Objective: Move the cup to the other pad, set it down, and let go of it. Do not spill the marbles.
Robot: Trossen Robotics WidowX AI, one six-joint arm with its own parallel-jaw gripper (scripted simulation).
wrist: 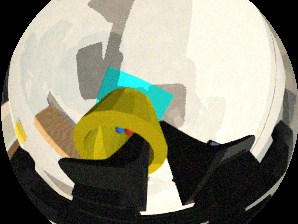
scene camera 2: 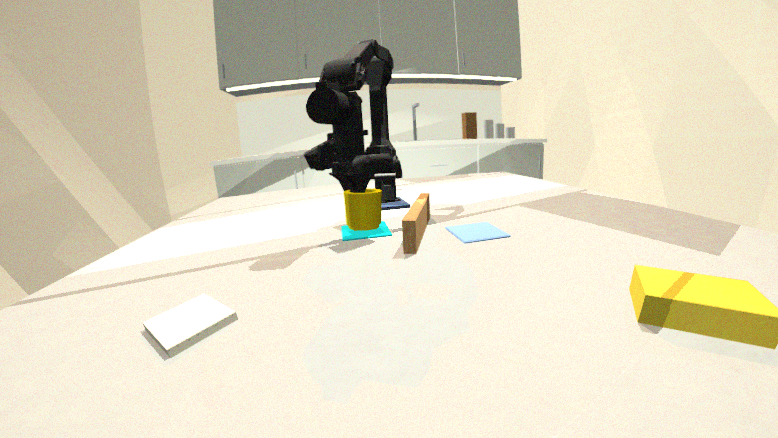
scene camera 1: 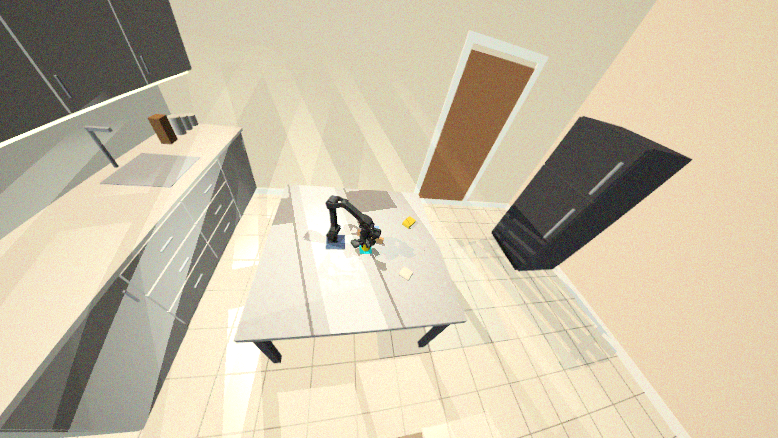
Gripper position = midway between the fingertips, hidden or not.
In view: the gripper (scene camera 2: 354,207), a yellow cup (scene camera 2: 362,210), a white flat block (scene camera 2: 181,327) and a turquoise pad (wrist: 114,79).
The yellow cup also shows in the wrist view (wrist: 95,137). The gripper is seen too in the wrist view (wrist: 153,125). The wrist view misses the white flat block: it is out of frame.
